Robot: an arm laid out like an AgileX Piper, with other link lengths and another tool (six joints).
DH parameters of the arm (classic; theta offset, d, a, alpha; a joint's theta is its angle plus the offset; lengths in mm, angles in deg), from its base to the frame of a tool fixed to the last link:
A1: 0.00 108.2 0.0 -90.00
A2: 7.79 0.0 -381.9 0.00
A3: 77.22 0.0 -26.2 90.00
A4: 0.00 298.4 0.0 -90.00
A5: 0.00 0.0 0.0 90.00
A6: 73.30 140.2 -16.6 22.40
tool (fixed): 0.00 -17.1 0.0 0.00
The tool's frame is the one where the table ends.
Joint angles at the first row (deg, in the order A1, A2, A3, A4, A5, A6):
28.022, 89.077, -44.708, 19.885, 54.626, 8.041
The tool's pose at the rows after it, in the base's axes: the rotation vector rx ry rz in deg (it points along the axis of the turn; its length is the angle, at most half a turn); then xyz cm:
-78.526, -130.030, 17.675, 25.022, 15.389, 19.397
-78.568, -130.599, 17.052, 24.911, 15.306, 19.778
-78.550, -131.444, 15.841, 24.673, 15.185, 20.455
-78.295, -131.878, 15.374, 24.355, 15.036, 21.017
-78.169, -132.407, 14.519, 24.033, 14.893, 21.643
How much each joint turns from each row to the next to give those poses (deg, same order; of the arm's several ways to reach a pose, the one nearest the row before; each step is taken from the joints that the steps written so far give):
0.000, 0.000, 0.000, 0.000, 0.139, 0.000
-0.001, -0.752, -0.001, -0.149, 0.092, 0.000
0.000, -1.337, 0.001, -0.041, 0.240, -0.082
0.001, -1.126, 0.000, -0.092, 0.724, 0.001
0.000, -1.267, 0.000, -0.002, 0.559, 0.000

